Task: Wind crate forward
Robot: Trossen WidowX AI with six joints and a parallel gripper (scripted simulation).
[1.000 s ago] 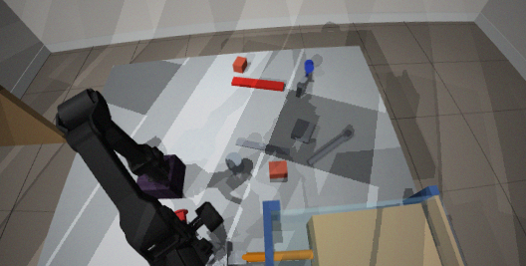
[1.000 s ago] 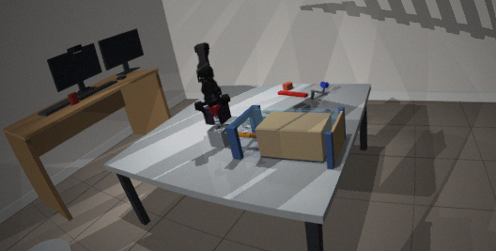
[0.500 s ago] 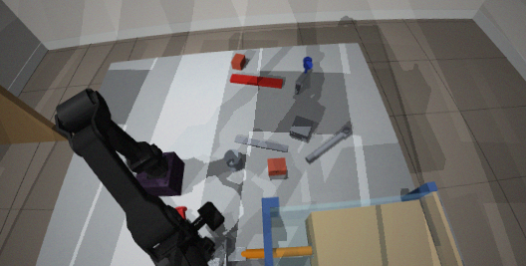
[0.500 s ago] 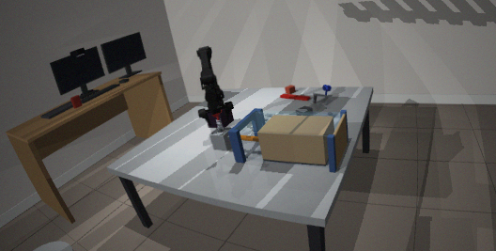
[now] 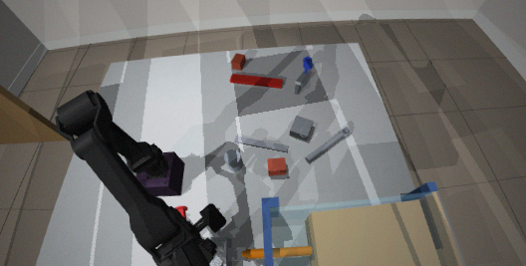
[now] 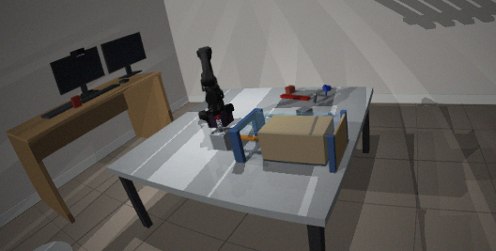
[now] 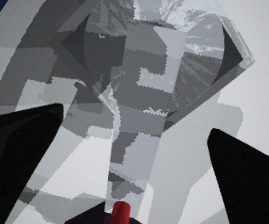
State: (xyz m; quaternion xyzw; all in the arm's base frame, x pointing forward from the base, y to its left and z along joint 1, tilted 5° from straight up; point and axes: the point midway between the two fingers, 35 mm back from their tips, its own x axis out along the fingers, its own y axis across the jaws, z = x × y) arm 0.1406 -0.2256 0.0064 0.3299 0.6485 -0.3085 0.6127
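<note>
The red-knobbed handle is 20 mm to the left of my gripper tip, 20 mm above it and 10 mm behind it. Also, from my gripper tip: grey winch 70 mm below, 40 mm to the right, 10 mm ahead; red knob 50 mm to the left, 40 mm above, 30 mm behind; blue steel frame 180 mm ahead, 50 mm to the right, 10 mm above.
</note>
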